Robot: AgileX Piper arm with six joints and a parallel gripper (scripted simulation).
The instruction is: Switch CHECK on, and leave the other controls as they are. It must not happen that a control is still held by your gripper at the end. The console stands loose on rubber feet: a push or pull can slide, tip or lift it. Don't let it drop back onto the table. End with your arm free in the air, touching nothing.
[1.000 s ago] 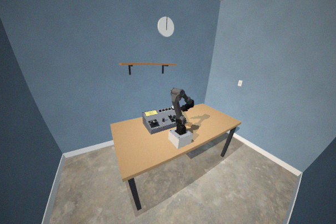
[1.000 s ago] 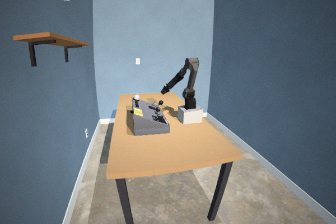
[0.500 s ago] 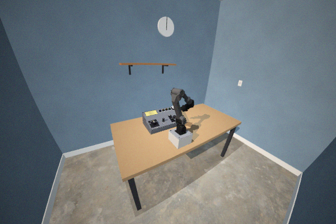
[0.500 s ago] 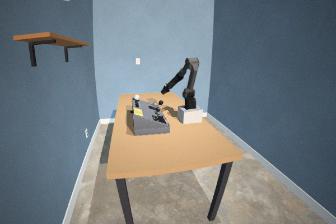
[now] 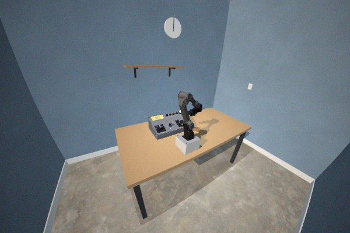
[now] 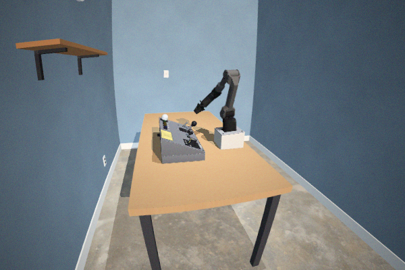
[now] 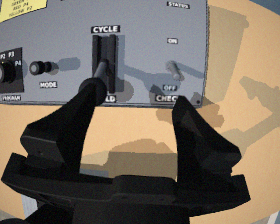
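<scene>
The check toggle lies 70 mm ahead of my hand, 60 mm to the right of it and 110 mm below it. Round my hand: cycle lever 50 mm ahead, 60 mm to the left, 100 mm below; then grey console 110 mm ahead, 120 mm to the left, 130 mm below; then mode toggle 80 mm ahead, 180 mm to the left, 110 mm below.
</scene>
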